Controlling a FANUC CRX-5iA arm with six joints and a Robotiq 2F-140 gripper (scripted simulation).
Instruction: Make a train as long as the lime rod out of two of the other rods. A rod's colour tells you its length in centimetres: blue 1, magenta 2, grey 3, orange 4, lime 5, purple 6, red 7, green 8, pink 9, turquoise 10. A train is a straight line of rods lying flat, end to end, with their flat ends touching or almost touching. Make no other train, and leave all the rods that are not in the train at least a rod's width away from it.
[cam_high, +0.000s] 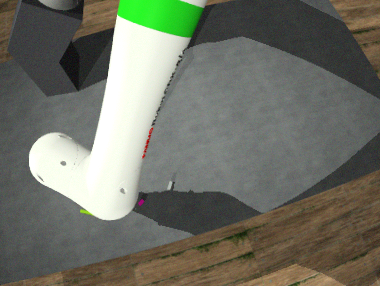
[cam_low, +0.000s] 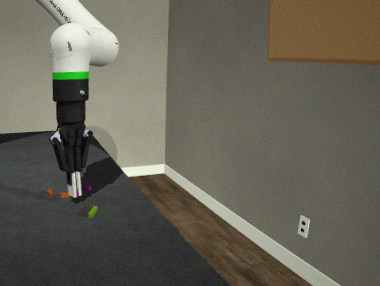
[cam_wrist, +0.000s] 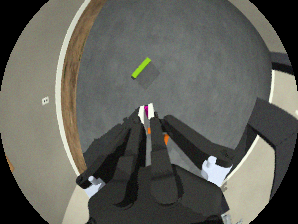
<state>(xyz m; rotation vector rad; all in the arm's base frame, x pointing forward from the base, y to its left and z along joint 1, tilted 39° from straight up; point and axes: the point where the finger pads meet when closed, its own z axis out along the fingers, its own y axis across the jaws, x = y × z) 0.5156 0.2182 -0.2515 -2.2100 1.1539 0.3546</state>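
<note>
My hand is 200 mm to the right of the grey rod and 50 mm above it. From my hand the other things lie so: lime rod (40 mm ahead, 80 mm to the right, 50 mm below).
</note>
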